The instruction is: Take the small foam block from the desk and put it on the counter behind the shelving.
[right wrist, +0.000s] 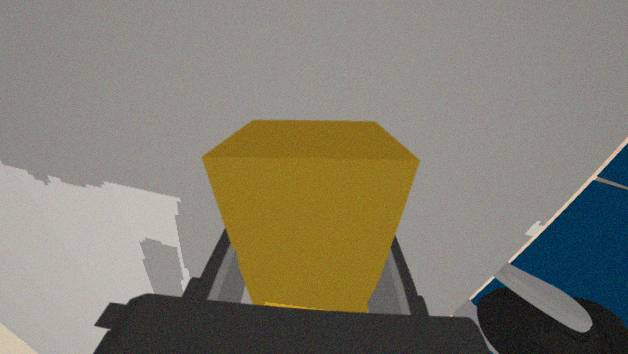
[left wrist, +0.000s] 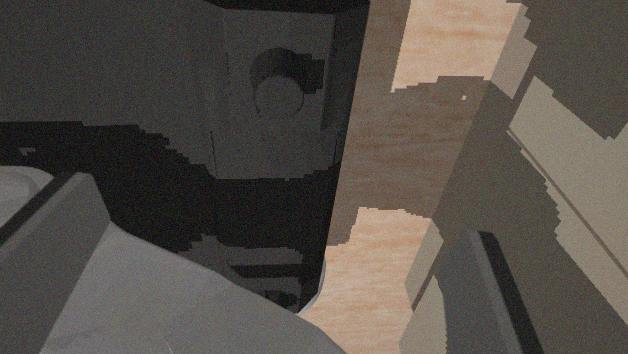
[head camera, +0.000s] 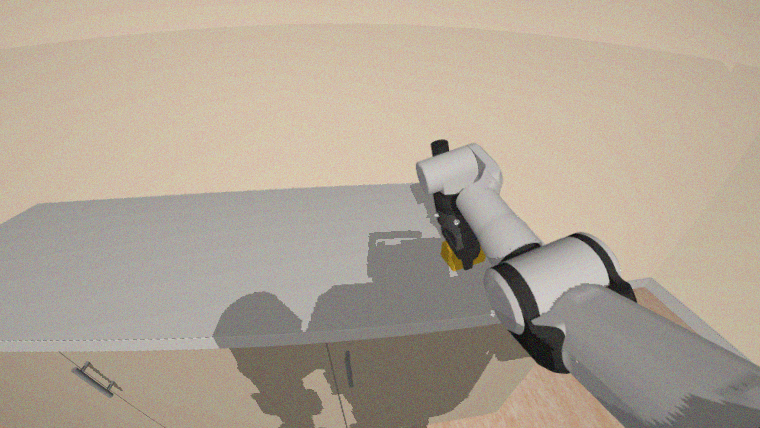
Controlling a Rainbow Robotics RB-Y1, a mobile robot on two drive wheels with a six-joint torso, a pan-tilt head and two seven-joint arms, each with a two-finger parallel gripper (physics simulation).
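Places are measured from the robot's base along level axes (x ahead, y left, z up), in millimetres.
Pixels of known places: left gripper, fingertip midpoint: [left wrist: 275,222]; right gripper, fingertip midpoint: [right wrist: 314,198] [head camera: 461,258].
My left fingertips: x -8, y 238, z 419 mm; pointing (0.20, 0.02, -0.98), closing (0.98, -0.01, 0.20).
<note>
Behind a point stands the place of what it marks.
The yellow foam block [head camera: 451,258] @(y -202, x 400, z 941 mm) [right wrist: 310,210] @(y -267, x 431, z 960 mm) is between the fingers of my right gripper [head camera: 466,262] @(y -242, x 426, z 914 mm) [right wrist: 310,237] @(y -242, x 426, z 914 mm), which is shut on it. The block is over the right part of the grey counter top [head camera: 159,255] @(y 546, x 489, z 910 mm) [right wrist: 310,60] @(y -313, x 445, z 910 mm), low and close to the surface; whether it touches is hidden. Its lower end faces the counter in the right wrist view. My left gripper [left wrist: 275,222] @(y 238, x -8, z 419 mm) is open with no object between its fingers, beside the robot's dark base and the cabinet front [left wrist: 575,155] @(y 128, x 276, z 252 mm). The desk and the shelving do not show.
Cabinet doors with handles [head camera: 348,367] @(y 45, x 246, z 781 mm) [head camera: 95,381] are below the counter's front edge. A beige wall [head camera: 319,106] @(y 127, x 867, z 1198 mm) stands behind the counter. Wooden floor [head camera: 523,398] @(y -734, x 369, z 1 mm) [left wrist: 380,270] @(y -444, x 271, z 1 mm) shows beside the base. A blue surface [right wrist: 590,240] @(y 63, x -1385, z 206 mm) lies beyond the counter's edge in the right wrist view.
</note>
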